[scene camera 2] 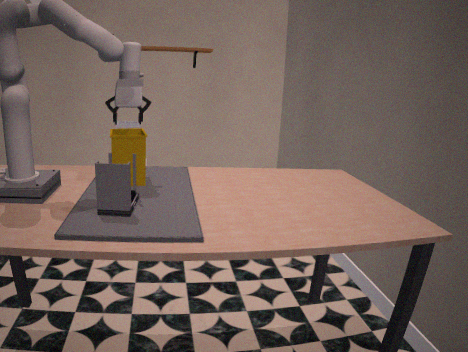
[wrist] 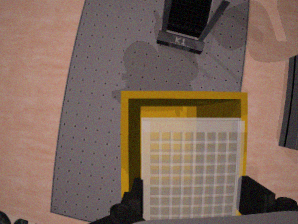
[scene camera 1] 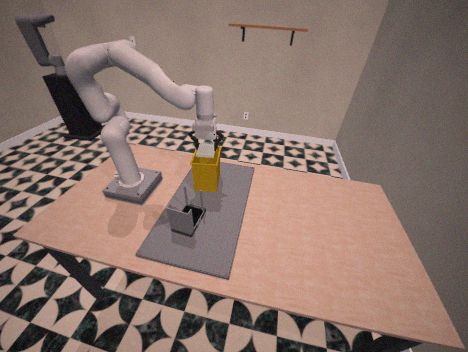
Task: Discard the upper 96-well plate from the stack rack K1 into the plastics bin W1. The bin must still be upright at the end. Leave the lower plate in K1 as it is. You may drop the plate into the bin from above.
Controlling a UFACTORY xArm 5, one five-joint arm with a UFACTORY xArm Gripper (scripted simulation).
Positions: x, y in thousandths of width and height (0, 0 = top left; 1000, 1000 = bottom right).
Labels:
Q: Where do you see a white 96-well plate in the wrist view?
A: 555, 725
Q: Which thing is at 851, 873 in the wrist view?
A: The gripper.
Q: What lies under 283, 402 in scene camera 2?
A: A yellow plastics bin.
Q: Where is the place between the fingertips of the gripper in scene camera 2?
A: At 272, 354

